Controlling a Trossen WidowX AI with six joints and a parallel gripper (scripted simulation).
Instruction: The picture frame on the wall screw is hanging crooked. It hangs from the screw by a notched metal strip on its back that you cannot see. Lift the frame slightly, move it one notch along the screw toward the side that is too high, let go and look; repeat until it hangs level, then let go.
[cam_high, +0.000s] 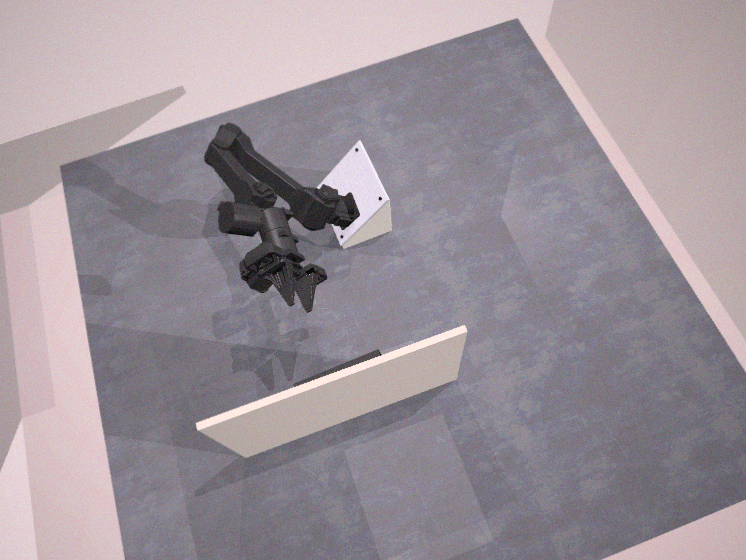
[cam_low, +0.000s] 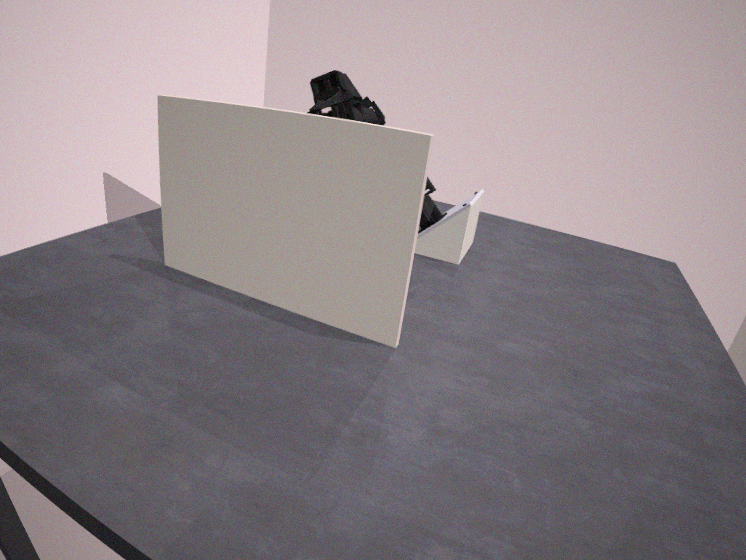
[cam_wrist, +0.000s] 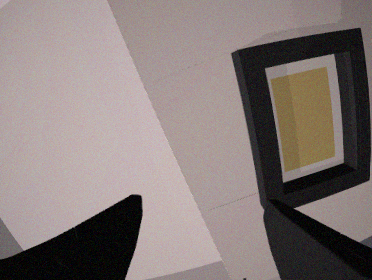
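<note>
Now: the picture frame 13 cm ahead of my gripper tip, 11 cm below it and 3 cm to the left of it. From my gripper tip the other things lie so: wall panel 14 cm ahead, 12 cm below, 2 cm to the left.
</note>
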